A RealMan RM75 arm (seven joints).
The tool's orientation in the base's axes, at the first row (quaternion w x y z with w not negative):
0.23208 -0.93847 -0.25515 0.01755
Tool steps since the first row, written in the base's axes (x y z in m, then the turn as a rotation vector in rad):
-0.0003 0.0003 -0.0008 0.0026 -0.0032 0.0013
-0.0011 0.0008 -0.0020 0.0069 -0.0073 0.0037
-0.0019 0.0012 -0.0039 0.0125 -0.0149 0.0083
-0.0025 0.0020 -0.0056 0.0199 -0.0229 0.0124
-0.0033 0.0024 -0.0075 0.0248 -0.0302 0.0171
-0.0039 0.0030 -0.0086 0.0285 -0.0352 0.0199
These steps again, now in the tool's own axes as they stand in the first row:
-0.0002 0.0000 0.0009 0.0008 0.0031 -0.0029
-0.0007 -0.0002 0.0023 0.0028 0.0072 -0.0075
-0.0014 -0.0001 0.0043 0.0043 0.0135 -0.0156
-0.0017 -0.0002 0.0062 0.0072 0.0213 -0.0238
-0.0023 0.0000 0.0082 0.0083 0.0271 -0.0319
-0.0027 -0.0003 0.0095 0.0093 0.0314 -0.0371

